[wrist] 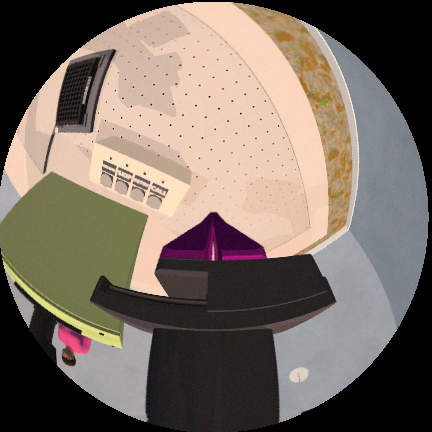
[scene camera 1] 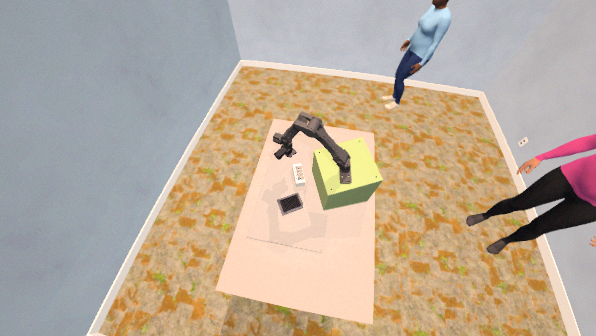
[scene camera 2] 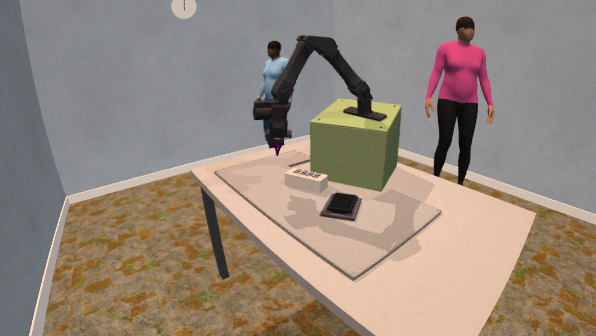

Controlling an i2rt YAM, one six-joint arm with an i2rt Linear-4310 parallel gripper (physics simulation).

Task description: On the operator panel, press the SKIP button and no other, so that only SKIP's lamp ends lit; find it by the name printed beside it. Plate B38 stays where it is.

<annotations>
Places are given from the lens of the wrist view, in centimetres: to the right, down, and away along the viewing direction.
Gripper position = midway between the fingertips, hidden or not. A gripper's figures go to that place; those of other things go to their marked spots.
gripper (wrist: pixel 212 217): 0, 0, 13
cream operator panel (wrist: pixel 123 160): -12, -8, 16
</annotations>
